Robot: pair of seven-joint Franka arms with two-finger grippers.
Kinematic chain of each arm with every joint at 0, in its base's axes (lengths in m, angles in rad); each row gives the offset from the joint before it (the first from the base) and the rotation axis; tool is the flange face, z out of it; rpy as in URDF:
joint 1: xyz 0 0 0.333 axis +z
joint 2: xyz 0 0 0 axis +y
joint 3: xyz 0 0 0.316 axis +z
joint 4: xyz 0.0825 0 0 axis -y
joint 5: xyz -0.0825 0 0.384 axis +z
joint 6: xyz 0 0 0 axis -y
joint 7: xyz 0.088 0 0 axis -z
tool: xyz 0 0 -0.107 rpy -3.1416 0 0
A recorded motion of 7 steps. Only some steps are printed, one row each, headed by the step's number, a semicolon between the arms.
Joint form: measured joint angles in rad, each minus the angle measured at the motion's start. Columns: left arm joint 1, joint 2, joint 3, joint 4, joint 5, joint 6, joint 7; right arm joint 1, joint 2, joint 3, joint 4, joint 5, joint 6, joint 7.
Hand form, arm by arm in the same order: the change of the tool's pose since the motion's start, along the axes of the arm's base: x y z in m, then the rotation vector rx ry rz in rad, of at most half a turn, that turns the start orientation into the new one. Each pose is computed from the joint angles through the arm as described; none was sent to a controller.
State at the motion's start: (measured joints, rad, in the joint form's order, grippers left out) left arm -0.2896 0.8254 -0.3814 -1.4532 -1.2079 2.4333 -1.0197; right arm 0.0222 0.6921 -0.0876 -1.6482 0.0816 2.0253 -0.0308
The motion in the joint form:
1: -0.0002 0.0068 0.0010 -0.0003 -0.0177 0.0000 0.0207; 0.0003 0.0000 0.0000 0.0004 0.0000 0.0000 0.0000
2: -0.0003 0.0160 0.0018 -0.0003 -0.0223 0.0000 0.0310; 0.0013 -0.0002 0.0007 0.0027 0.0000 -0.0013 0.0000
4: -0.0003 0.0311 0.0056 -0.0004 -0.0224 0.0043 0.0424; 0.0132 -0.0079 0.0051 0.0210 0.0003 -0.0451 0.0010
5: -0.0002 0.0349 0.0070 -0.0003 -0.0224 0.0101 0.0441; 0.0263 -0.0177 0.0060 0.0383 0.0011 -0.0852 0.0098
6: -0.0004 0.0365 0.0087 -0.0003 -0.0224 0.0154 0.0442; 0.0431 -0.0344 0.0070 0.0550 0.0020 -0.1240 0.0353
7: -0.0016 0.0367 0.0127 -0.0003 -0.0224 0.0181 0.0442; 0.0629 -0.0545 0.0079 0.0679 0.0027 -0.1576 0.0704
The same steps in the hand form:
1: -0.0005 0.0005 -0.0051 -0.0077 -0.0020 0.0015; 0.0001 0.0002 0.0002 0.0000 -0.0004 0.0003
2: -0.0011 0.0011 -0.0117 -0.0073 0.0000 0.0001; 0.0008 0.0013 0.0011 0.0005 -0.0016 0.0020
4: -0.0012 0.0039 -0.0231 0.0014 0.0019 0.0008; 0.0027 0.0124 0.0108 0.0068 0.0162 0.0174
5: -0.0006 0.0053 -0.0260 0.0061 0.0012 0.0056; 0.0046 0.0222 0.0220 0.0082 0.0294 0.0236
6: 0.0001 0.0066 -0.0274 0.0103 0.0001 0.0106; 0.0068 0.0346 0.0376 0.0043 0.0356 0.0179
7: 0.0011 0.0081 -0.0282 0.0145 -0.0017 0.0141; 0.0081 0.0488 0.0544 -0.0033 0.0374 0.0061

